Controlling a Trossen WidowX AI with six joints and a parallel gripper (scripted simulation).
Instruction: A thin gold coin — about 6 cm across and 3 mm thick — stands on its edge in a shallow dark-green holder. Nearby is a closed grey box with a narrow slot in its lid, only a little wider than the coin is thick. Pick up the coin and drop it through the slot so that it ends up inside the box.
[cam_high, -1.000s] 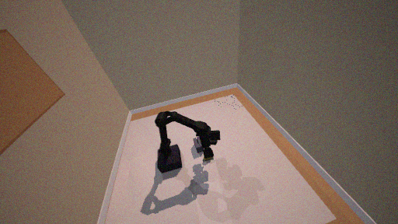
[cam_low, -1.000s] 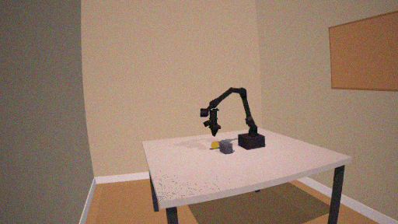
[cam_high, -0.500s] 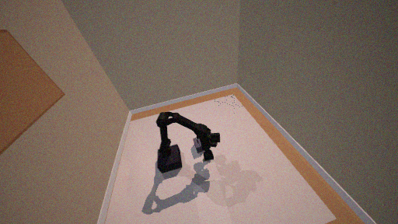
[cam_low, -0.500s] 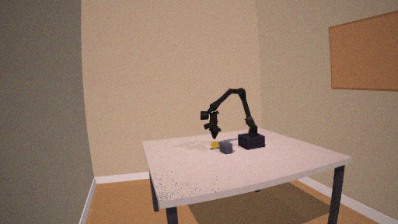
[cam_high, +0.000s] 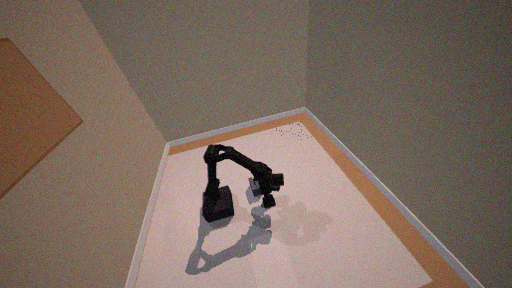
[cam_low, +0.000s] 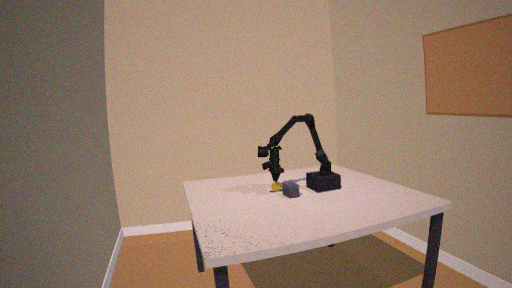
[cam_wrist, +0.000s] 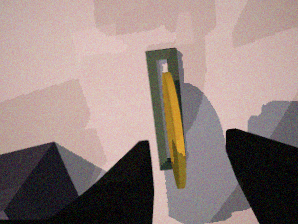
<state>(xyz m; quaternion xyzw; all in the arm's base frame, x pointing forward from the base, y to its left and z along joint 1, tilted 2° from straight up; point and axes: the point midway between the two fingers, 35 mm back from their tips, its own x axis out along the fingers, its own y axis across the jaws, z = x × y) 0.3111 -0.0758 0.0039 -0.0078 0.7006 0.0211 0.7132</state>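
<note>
Now: the gold coin 1 cm behind my gripper tip and 3 cm below it.
</note>
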